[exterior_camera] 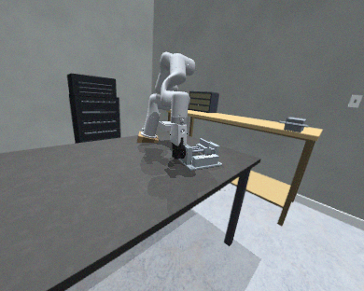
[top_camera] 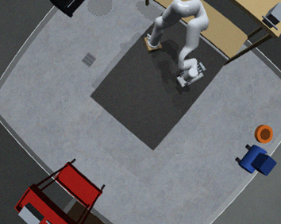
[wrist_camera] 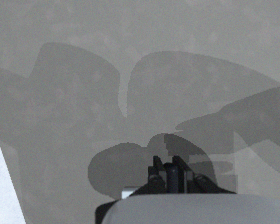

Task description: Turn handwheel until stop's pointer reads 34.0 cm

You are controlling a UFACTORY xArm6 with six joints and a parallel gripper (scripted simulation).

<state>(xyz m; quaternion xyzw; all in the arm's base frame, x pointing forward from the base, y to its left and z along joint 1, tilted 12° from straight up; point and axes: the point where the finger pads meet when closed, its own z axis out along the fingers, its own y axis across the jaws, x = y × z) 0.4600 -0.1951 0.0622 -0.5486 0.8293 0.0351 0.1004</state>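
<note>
My hand is 3 cm to the right of the handwheel. Round my hand: upright knob (1 cm to the left); then sliding stop (5 cm ahead, 17 cm to the left, 2 cm above).
</note>
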